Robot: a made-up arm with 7 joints. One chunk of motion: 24 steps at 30 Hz.
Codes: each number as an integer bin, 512 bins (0 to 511) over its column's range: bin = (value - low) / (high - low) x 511, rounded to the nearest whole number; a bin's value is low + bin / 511 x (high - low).
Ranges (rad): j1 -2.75..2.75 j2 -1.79..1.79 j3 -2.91..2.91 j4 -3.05..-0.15 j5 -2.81..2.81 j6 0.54..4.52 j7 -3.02..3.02
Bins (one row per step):
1: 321 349 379 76 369 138 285
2: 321 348 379 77 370 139 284
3: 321 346 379 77 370 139 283
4: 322 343 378 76 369 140 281
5: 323 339 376 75 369 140 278
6: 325 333 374 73 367 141 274
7: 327 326 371 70 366 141 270
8: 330 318 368 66 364 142 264
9: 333 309 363 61 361 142 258
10: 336 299 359 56 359 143 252
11: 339 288 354 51 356 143 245
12: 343 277 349 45 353 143 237
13: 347 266 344 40 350 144 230
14: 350 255 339 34 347 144 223
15: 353 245 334 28 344 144 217
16: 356 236 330 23 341 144 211
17: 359 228 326 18 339 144 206
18: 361 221 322 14 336 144 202
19: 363 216 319 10 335 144 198
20: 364 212 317 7 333 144 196
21: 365 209 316 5 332 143 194
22: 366 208 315 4 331 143 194
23: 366 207 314 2 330 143 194
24: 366 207 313 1 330 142 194
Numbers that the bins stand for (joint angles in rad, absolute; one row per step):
1: 0.7050 0.6550 1.4066 -2.6187 1.2483 1.6148 0.3487
2: 0.7050 0.6480 1.4066 -2.6130 1.2593 1.6226 0.3369
3: 0.7050 0.6340 1.4066 -2.6130 1.2593 1.6226 0.3250
4: 0.7158 0.6130 1.3952 -2.6187 1.2483 1.6304 0.3014
5: 0.7265 0.5850 1.3724 -2.6244 1.2483 1.6304 0.2659
6: 0.7480 0.5430 1.3496 -2.6357 1.2263 1.6382 0.2187
7: 0.7696 0.4939 1.3155 -2.6527 1.2153 1.6382 0.1714
8: 0.8019 0.4379 1.2813 -2.6754 1.1933 1.6460 0.1005
9: 0.8341 0.3748 1.2244 -2.7038 1.1603 1.6460 0.0295
10: 0.8664 0.3048 1.1788 -2.7322 1.1383 1.6538 -0.0414
11: 0.8987 0.2277 1.1219 -2.7606 1.1053 1.6538 -0.1241
12: 0.9418 0.1506 1.0649 -2.7946 1.0723 1.6538 -0.2187
13: 0.9848 0.0736 1.0080 -2.8230 1.0393 1.6616 -0.3014
14: 1.0171 -0.0035 0.9510 -2.8570 1.0063 1.6616 -0.3841
15: 1.0494 -0.0736 0.8941 -2.8911 0.9733 1.6616 -0.4551
16: 1.0817 -0.1366 0.8485 -2.9195 0.9403 1.6616 -0.5260
17: 1.1140 -0.1927 0.8030 -2.9478 0.9183 1.6616 -0.5851
18: 1.1355 -0.2417 0.7574 -2.9705 0.8853 1.6616 -0.6324
19: 1.1570 -0.2767 0.7232 -2.9932 0.8743 1.6616 -0.6796
20: 1.1678 -0.3048 0.7005 -3.0103 0.8523 1.6616 -0.7033
21: 1.1786 -0.3258 0.6891 -3.0216 0.8414 1.6538 -0.7269
22: 1.1893 -0.3328 0.6777 -3.0273 0.8304 1.6538 -0.7269
23: 1.1893 -0.3398 0.6663 -3.0386 0.8194 1.6538 -0.7269
24: 1.1893 -0.3398 0.6549 -3.0443 0.8194 1.6460 -0.7269

